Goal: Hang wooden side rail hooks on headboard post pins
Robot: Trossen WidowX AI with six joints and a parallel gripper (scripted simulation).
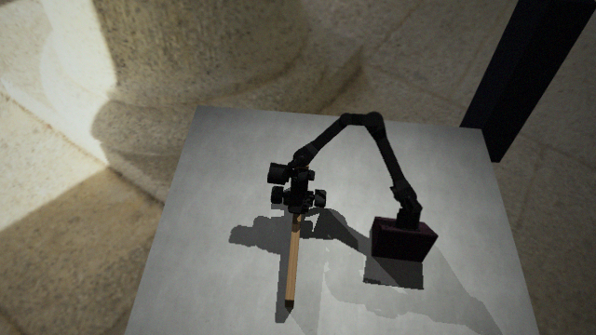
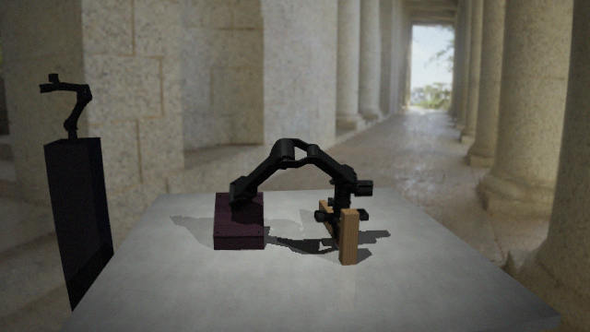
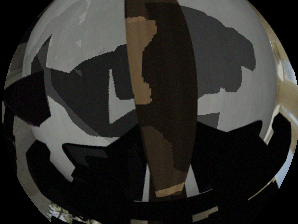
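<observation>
The wooden headboard post lies 11 cm to the right of my gripper tip, 4 cm above it and 1 cm behind it.
</observation>
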